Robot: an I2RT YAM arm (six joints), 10 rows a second.
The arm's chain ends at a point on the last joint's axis. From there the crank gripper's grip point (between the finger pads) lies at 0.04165 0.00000 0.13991 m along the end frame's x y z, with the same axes.
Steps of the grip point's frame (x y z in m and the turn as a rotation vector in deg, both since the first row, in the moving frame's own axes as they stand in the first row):
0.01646 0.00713 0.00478 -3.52 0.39 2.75
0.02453 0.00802 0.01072 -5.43 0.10 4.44
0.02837 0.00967 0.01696 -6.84 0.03 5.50
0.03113 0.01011 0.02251 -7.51 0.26 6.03
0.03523 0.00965 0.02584 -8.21 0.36 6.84
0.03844 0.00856 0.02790 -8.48 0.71 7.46
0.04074 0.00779 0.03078 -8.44 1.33 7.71
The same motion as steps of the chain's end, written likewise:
0.01576 -0.00347 0.00539 -3.52 0.39 2.75
0.02492 -0.00843 0.01157 -5.43 0.10 4.44
0.02929 -0.01095 0.01821 -6.84 0.03 5.50
0.03169 -0.01253 0.02419 -7.51 0.26 6.03
0.03585 -0.01526 0.02789 -8.21 0.36 6.84
0.03842 -0.01747 0.03035 -8.48 0.71 7.46
0.03928 -0.01840 0.03370 -8.44 1.33 7.71

